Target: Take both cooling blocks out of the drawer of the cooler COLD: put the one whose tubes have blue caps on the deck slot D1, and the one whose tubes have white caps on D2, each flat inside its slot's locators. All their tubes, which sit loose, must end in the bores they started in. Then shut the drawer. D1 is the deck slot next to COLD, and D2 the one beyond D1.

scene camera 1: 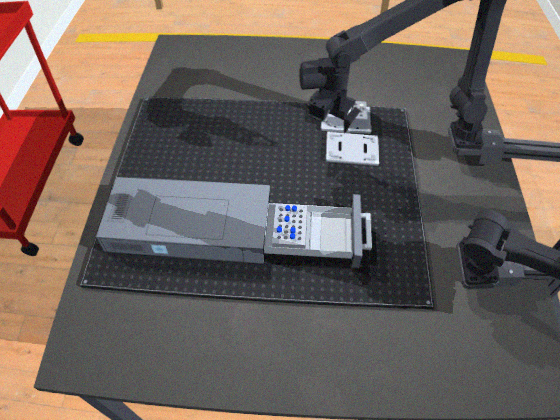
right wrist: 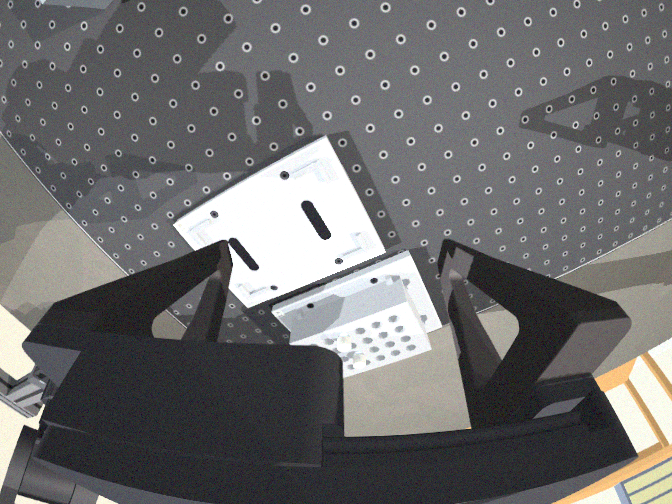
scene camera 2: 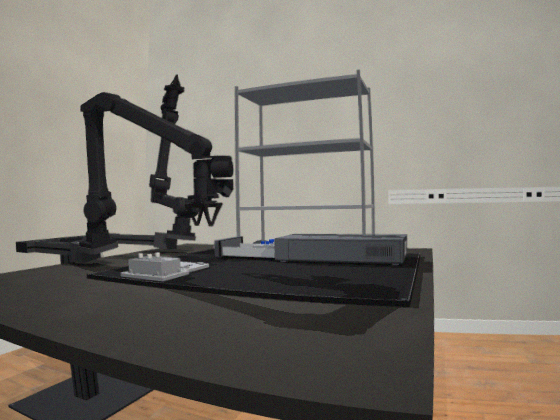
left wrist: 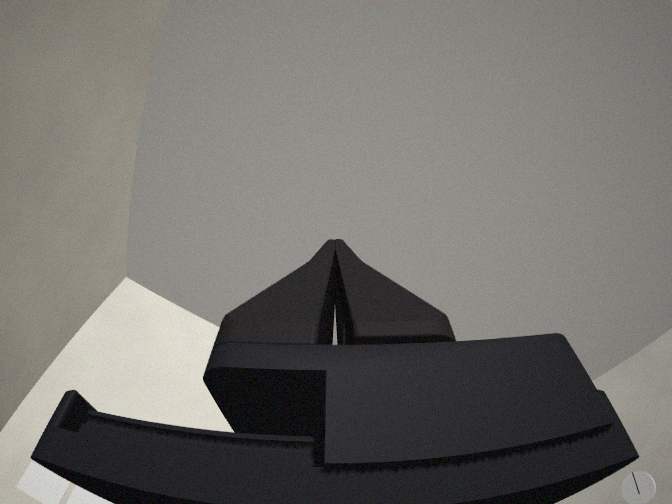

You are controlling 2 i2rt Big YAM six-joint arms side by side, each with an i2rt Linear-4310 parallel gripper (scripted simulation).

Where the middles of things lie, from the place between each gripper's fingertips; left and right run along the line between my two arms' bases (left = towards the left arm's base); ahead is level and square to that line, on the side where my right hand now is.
My right gripper (scene camera 2: 203, 226) is now 80 mm past the slot D1 (scene camera 1: 352, 145), 50 mm to the left of it and 140 mm above it. Also, from my right hand: slot D2 (right wrist: 405, 268): 40 mm behind, 180 mm to the right, 140 mm below.
My left hand is 93 cm above the slot D1, 65 cm to the left of it and 61 cm short of it. The rest, counted from my left hand: slot D2 (93 cm below, 78 cm to the right, 65 cm ahead).
